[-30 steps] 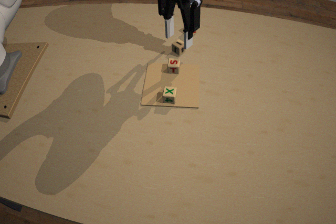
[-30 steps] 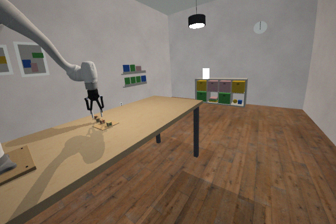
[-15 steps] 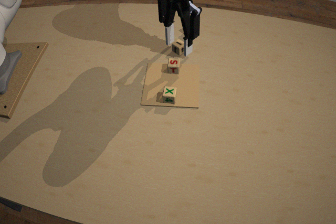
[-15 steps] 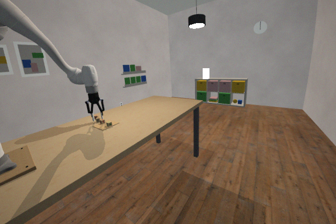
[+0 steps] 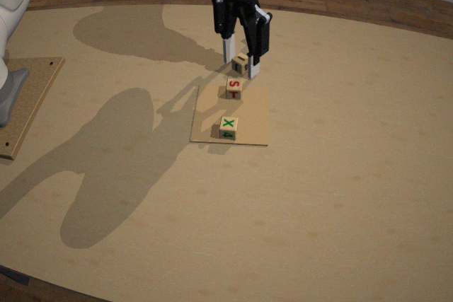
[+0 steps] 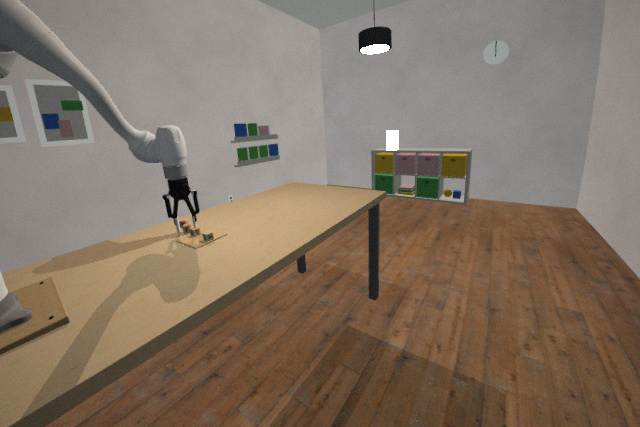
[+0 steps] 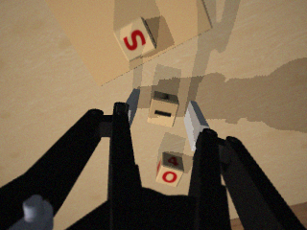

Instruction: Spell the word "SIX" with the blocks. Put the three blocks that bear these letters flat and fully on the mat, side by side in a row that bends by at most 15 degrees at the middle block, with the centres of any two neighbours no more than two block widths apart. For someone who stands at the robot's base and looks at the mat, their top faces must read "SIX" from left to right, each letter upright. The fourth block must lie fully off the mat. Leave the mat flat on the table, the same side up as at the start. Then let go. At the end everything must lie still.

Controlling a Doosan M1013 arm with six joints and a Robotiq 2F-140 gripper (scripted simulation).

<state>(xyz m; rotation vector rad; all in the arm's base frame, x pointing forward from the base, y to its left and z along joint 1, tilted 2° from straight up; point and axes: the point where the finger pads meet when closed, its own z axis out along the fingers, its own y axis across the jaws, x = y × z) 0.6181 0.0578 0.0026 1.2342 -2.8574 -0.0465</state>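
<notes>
The I block is 2 cm below my hand. From my hand the other things lie so: O block (8 cm to the left, 4 cm ahead, 2 cm below); then tan mat (12 cm to the right, 3 cm below, 2 cm behind); then S block (8 cm to the right, 2 cm below, 2 cm behind).
</notes>
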